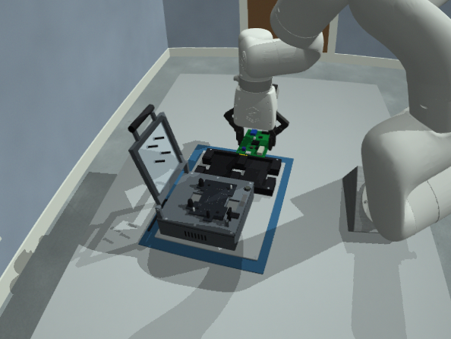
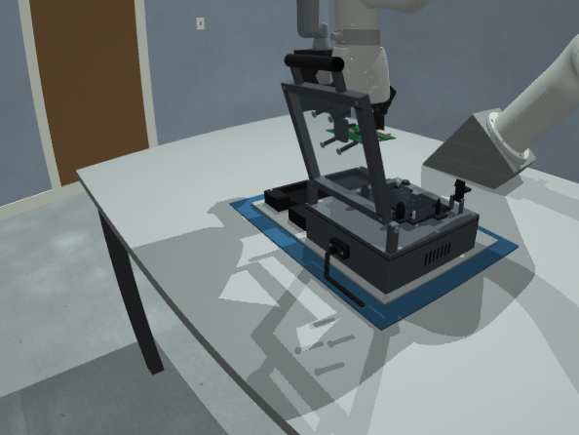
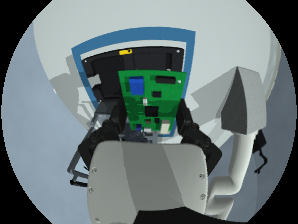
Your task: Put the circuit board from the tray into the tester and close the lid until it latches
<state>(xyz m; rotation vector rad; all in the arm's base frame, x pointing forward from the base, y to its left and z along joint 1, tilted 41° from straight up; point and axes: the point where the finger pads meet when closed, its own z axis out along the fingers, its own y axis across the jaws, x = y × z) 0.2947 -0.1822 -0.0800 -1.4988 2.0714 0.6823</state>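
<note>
The green circuit board is right at my hand. Round my hand: pin plate: 110 mm ahead, 160 mm to the left, 50 mm below; then lid: 220 mm ahead, 120 mm to the left, 60 mm above; then latch hook: 50 mm ahead, 220 mm to the left, 40 mm below.
</note>
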